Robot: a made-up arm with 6 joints.
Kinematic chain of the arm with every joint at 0, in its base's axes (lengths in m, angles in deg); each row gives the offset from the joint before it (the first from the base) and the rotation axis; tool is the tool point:
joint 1: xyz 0 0 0.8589 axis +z
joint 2: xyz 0.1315 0 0 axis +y
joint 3: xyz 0 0 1.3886 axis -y
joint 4: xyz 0 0 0.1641 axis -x
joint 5: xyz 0.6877 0 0 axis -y
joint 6: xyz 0.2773 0 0 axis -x
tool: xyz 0 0 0
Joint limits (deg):
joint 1: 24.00..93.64
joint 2: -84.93..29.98
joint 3: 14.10..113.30
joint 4: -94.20..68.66
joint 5: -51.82..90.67
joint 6: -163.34..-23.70
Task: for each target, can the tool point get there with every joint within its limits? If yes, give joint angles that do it. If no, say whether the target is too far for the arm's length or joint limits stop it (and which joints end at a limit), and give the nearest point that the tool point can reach.
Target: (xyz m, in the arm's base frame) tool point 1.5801 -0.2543 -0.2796
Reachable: no: joint limits stop it (at a limit: joint 1, joint 2, joint 3, joint 5) | nearest point 0.3256 -1.7775 0.4420 | short by 2.101 m
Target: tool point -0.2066 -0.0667 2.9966
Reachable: yes | joints 70.61 -20.03 30.90 41.41 70.39 -66.54
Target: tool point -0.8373 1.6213 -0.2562
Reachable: no: joint limits stop it (at a limit: joint 1, joint 2, joint 3, joint 5) | nearest point -0.1739 1.6324 1.7859 | short by 2.147 m
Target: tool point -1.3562 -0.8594 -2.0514
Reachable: no: too far | nearest point -1.5439 -0.9784 0.3345 | short by 2.396 m
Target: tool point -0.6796 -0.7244 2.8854
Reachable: yes | joints 50.55 -19.51 97.13 32.04 26.01 -152.36
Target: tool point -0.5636 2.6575 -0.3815
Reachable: no: too far | nearest point -0.1451 1.6444 1.7840 | short by 2.427 m
